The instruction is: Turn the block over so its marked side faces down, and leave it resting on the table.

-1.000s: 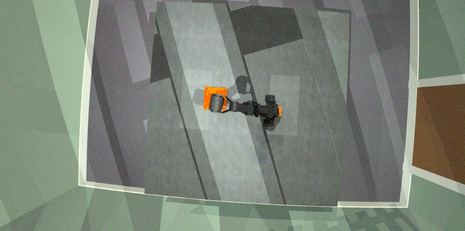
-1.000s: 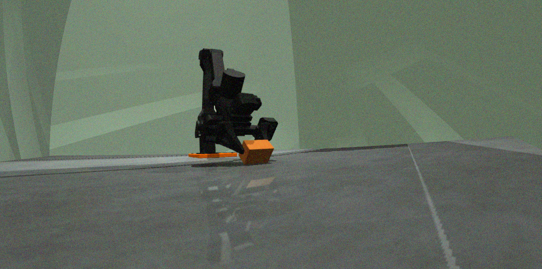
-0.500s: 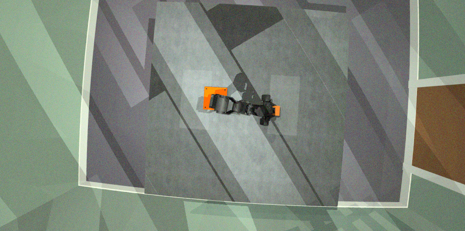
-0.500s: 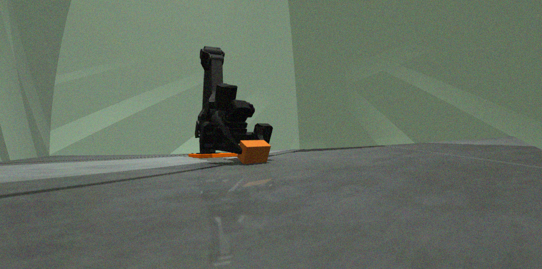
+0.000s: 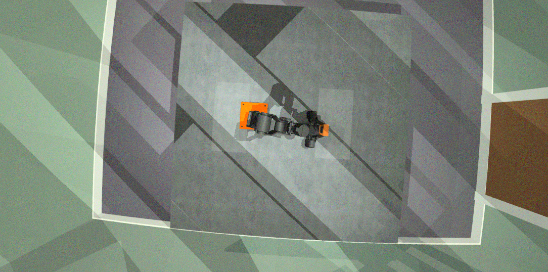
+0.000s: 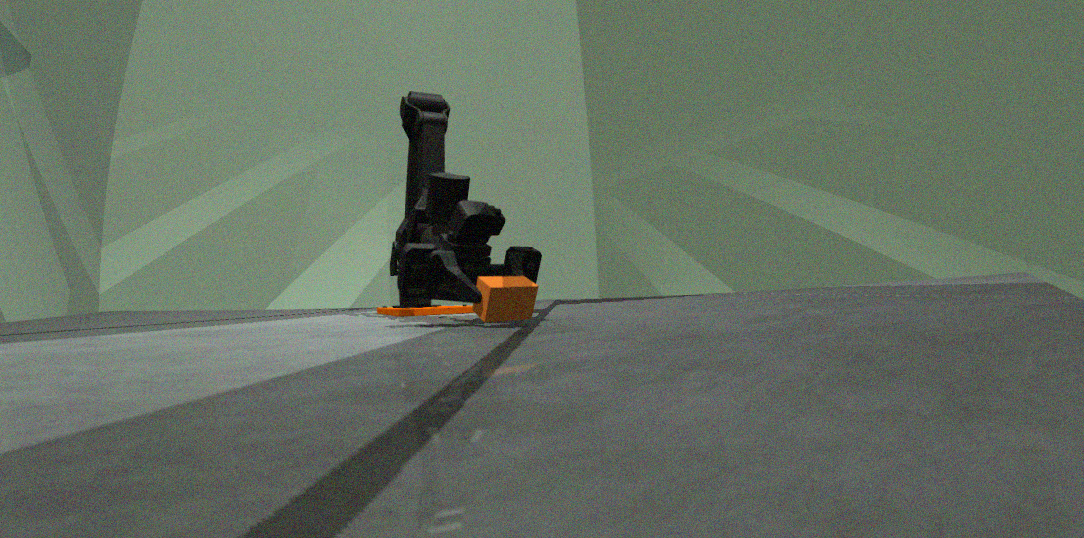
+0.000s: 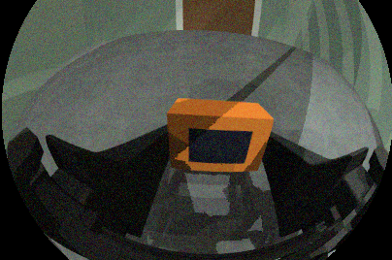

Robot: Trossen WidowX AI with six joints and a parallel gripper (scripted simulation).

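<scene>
The orange block is 10 mm behind my gripper tip.
</scene>
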